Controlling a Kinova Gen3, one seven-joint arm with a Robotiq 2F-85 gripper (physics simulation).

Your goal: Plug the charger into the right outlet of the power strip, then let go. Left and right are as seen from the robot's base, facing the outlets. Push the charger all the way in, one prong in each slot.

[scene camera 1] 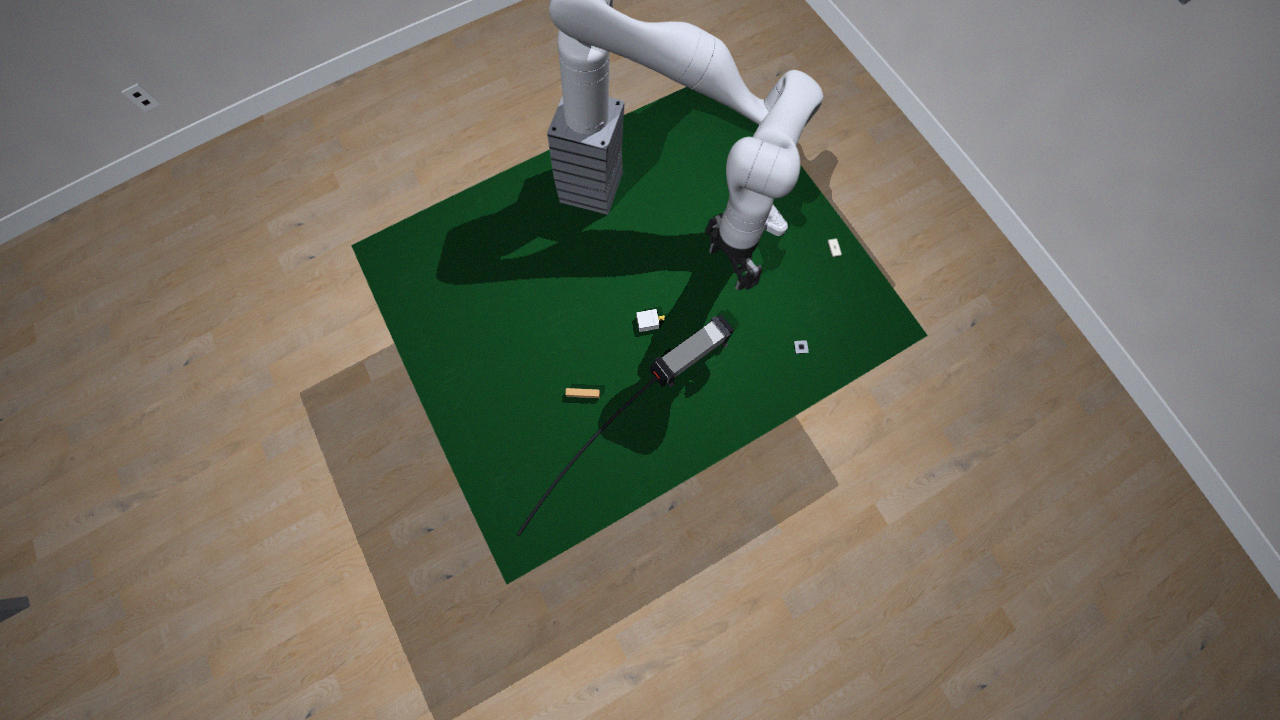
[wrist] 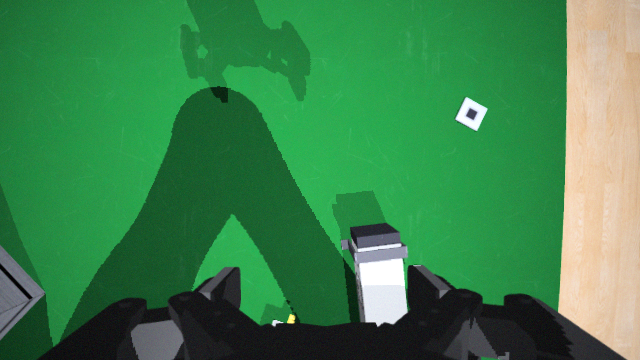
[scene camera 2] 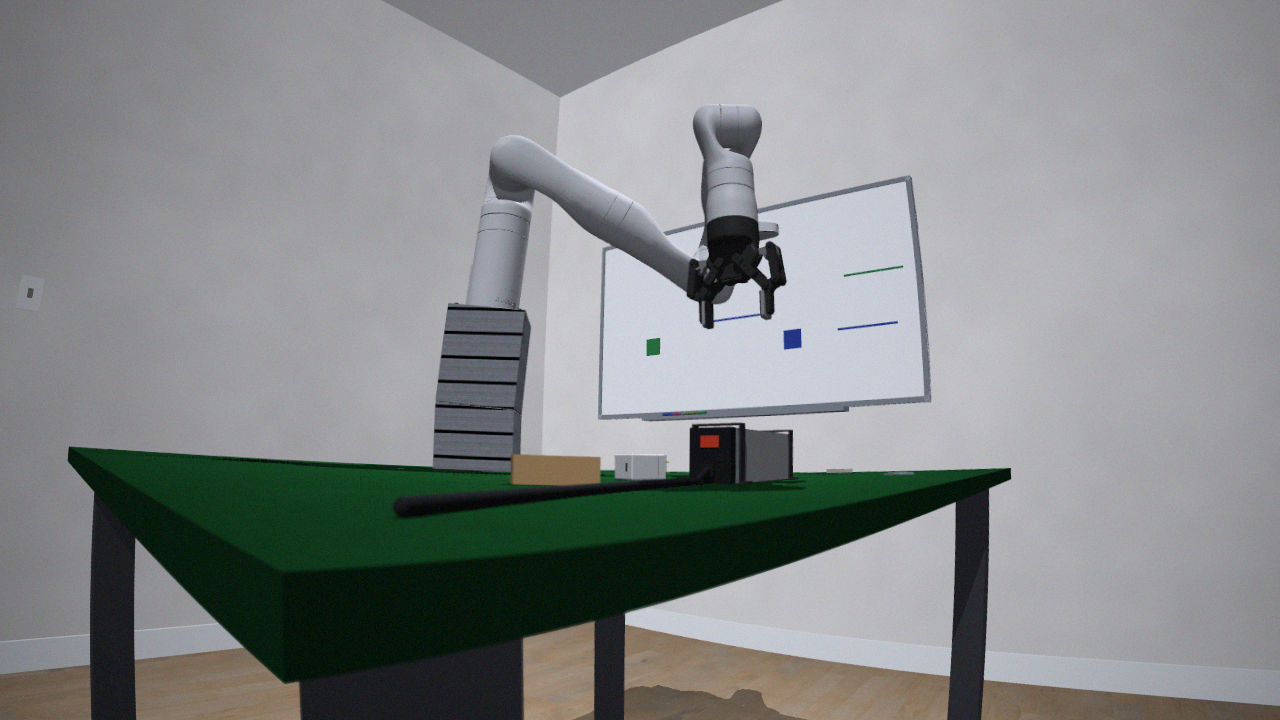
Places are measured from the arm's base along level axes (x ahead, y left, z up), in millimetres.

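Pixels of known places: gripper, fingertip midpoint: (scene camera 1: 726, 268) (wrist: 324, 285) (scene camera 2: 736, 323); arm's base at its link origin: (scene camera 1: 586, 116) (scene camera 2: 491, 315).
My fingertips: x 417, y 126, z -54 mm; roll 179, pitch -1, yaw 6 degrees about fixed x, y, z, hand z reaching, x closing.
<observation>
Ahead of a thing's pixels: the offset from my fingertips to its top centre. "pt": to the spot under its first point.
The white charger @[151 mm right, 27 mm back, 181 mm down] (scene camera 1: 647, 320) (scene camera 2: 640, 466) lies on the green table, its yellow prongs @[pt 127 mm right, 20 mm back, 189 mm down] (scene camera 1: 661, 317) (wrist: 291, 318) pointing towards the power strip's side of the table. In the wrist view its body is almost all hidden behind the gripper. The grey and black power strip @[101 mm right, 84 mm ahead, 150 mm down] (scene camera 1: 693, 349) (scene camera 2: 768, 454) (wrist: 384, 300) lies beside it, apart from it. Its outlet slots cannot be made out. My gripper (scene camera 1: 733, 262) (scene camera 2: 736, 319) (wrist: 324, 285) is open and empty, pointing down high above the table. In the wrist view the strip's far end shows near the right finger.
A black cable @[pt 444 mm right, 194 mm ahead, 205 mm down] (scene camera 1: 572, 459) (scene camera 2: 537, 495) runs from the strip. An orange block @[364 mm right, 68 mm ahead, 186 mm down] (scene camera 1: 582, 393) (scene camera 2: 554, 470) lies near it. A small square plate @[145 mm left, 176 mm ahead, 208 mm down] (scene camera 1: 801, 346) (wrist: 471, 114) and a white plate @[350 mm left, 15 mm back, 204 mm down] (scene camera 1: 834, 247) (scene camera 2: 838, 471) lie beyond the strip. The robot stands on a grey pedestal (scene camera 1: 586, 170) (scene camera 2: 478, 385).
</observation>
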